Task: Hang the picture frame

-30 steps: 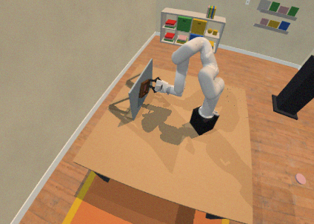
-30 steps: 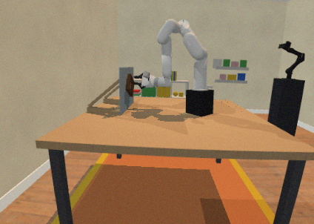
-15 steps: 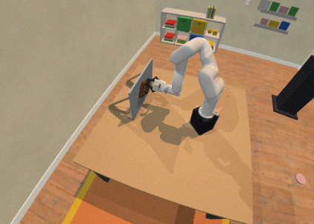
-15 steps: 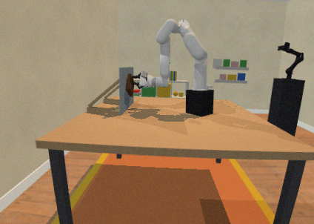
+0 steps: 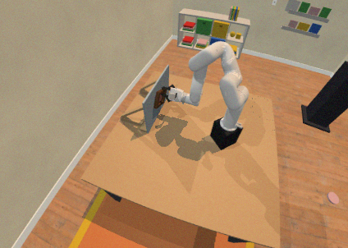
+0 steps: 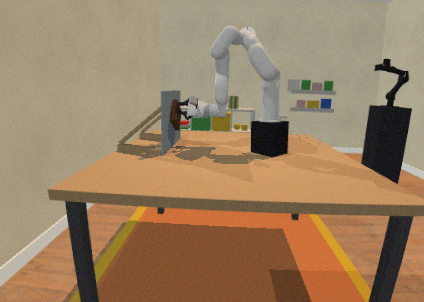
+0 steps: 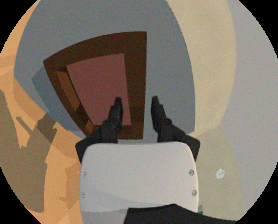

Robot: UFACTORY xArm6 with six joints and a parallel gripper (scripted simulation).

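The brown picture frame lies 20 mm ahead of my hand, 30 mm to the left of it and 40 mm below it. Round my hand: grey panel 40 mm ahead, 30 mm to the left, 60 mm below.
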